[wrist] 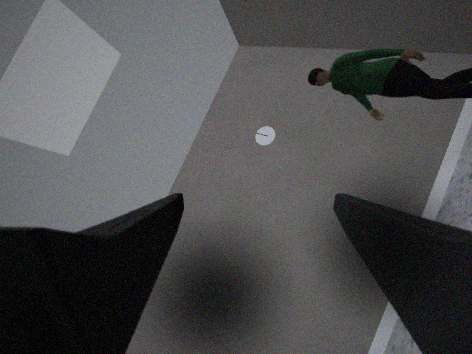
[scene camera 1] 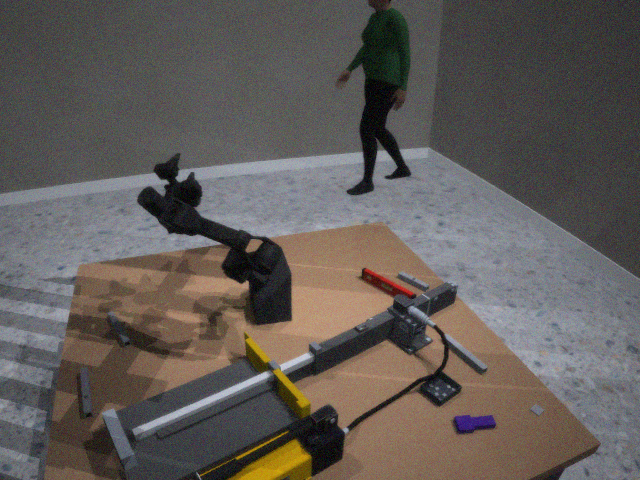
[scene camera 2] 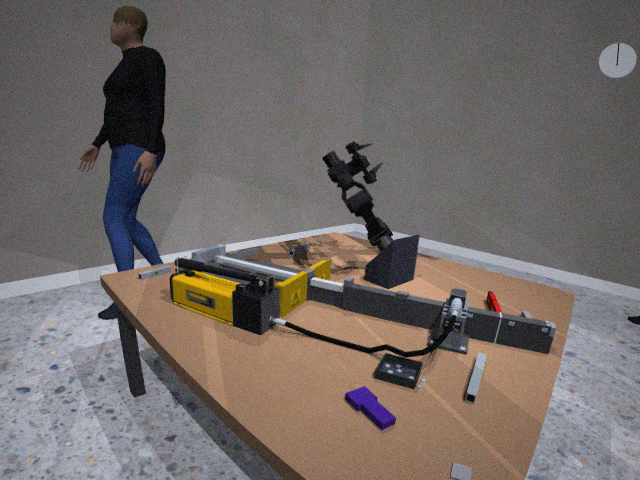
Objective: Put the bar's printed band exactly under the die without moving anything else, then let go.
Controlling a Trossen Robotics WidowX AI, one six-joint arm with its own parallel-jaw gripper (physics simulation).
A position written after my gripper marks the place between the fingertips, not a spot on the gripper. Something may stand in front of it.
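Scene camera 1: my gripper (scene camera 1: 185,162), open, holding nothing; long grey bar (scene camera 1: 149,428). Scene camera 2: purple piece (scene camera 2: 363,399) on the table; long grey bar (scene camera 2: 220,259). Wrist view: my gripper (wrist: 258,200). Purple piece out of frame in the wrist view. Long grey bar out of frame in the wrist view.
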